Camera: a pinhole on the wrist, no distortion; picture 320 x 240 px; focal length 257.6 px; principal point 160.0 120.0 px. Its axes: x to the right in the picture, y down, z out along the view. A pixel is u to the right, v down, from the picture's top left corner.
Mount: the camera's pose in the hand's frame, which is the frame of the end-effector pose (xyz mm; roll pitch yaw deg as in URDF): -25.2 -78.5 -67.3 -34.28 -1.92 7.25
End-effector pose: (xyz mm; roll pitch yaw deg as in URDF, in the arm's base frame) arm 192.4 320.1 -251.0 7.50 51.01 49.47
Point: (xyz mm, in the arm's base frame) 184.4 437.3 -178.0
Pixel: 213.9 173.0
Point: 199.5 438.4 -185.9
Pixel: 227.6 160.0
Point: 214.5 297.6 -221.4
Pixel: 184.9 97.5
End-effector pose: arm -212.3 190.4 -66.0 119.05 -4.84 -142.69
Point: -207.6 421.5 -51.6
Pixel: 85.2 160.6
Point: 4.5 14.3 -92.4
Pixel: behind the camera
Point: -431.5 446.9 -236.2
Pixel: 194.7 10.3
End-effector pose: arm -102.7 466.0 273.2 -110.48 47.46 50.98
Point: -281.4 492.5 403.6
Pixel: outside the picture
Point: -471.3 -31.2 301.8
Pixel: outside the picture
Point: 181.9 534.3 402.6
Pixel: behind the camera
